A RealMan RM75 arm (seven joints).
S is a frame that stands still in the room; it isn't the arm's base.
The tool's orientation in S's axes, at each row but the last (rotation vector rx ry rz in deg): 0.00, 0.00, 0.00; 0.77, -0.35, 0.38; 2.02, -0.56, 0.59; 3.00, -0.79, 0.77; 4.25, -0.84, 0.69; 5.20, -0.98, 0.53; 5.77, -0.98, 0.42; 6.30, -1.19, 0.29; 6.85, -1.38, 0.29
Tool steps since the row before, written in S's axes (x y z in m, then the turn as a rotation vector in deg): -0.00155, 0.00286, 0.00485, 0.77, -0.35, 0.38; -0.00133, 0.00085, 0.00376, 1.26, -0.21, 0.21; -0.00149, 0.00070, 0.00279, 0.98, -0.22, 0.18; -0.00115, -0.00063, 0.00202, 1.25, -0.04, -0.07; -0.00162, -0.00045, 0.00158, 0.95, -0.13, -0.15; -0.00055, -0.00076, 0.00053, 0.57, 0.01, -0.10; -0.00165, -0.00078, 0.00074, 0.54, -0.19, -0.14; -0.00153, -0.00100, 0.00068, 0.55, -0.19, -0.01; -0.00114, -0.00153, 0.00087, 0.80, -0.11, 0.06
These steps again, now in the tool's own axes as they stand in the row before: -0.00155, 0.00286, 0.00485, 0.77, -0.35, 0.38; -0.00130, 0.00091, 0.00376, 1.26, -0.22, 0.21; -0.00145, 0.00081, 0.00278, 0.98, -0.22, 0.18; -0.00113, -0.00051, 0.00207, 1.25, -0.06, -0.08; -0.00160, -0.00031, 0.00163, 0.95, -0.15, -0.15; -0.00055, -0.00070, 0.00061, 0.57, 0.00, -0.11; -0.00164, -0.00069, 0.00084, 0.54, -0.21, -0.13; -0.00152, -0.00091, 0.00082, 0.55, -0.19, 0.00; -0.00112, -0.00141, 0.00107, 0.80, -0.11, 0.05
